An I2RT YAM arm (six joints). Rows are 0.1 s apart.
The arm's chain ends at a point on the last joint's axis. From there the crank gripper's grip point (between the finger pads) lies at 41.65 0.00 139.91 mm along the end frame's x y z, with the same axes.
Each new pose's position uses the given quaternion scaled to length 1; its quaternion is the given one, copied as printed.
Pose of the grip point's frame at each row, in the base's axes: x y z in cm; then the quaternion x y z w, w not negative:
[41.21 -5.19 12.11 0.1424 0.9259 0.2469 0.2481]
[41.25 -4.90 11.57 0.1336 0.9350 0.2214 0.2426]
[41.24 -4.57 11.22 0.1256 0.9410 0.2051 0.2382]
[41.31 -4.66 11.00 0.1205 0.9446 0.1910 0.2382]
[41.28 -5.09 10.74 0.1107 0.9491 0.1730 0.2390]
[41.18 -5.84 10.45 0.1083 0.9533 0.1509 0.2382]
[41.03 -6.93 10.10 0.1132 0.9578 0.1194 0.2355]
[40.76 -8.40 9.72 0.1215 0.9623 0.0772 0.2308]
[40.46 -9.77 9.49 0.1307 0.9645 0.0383 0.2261]
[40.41 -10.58 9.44 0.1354 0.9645 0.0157 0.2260]
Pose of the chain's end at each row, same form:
[37.28 -12.21 24.29 0.1424 0.9259 0.2469 0.2481]
[37.60 -11.27 24.19 0.1336 0.9350 0.2214 0.2426]
[37.81 -10.52 24.10 0.1256 0.9410 0.2051 0.2382]
[37.94 -10.23 24.07 0.1205 0.9446 0.1910 0.2382]
[37.98 -10.16 24.03 0.1107 0.9491 0.1730 0.2390]
[37.96 -10.30 23.97 0.1083 0.9533 0.1509 0.2382]
[37.94 -10.52 23.91 0.1132 0.9578 0.1194 0.2355]
[37.88 -10.82 23.83 0.1215 0.9623 0.0772 0.2308]
[37.81 -11.10 23.78 0.1307 0.9645 0.0383 0.2261]
[37.84 -11.26 23.79 0.1354 0.9645 0.0157 0.2260]

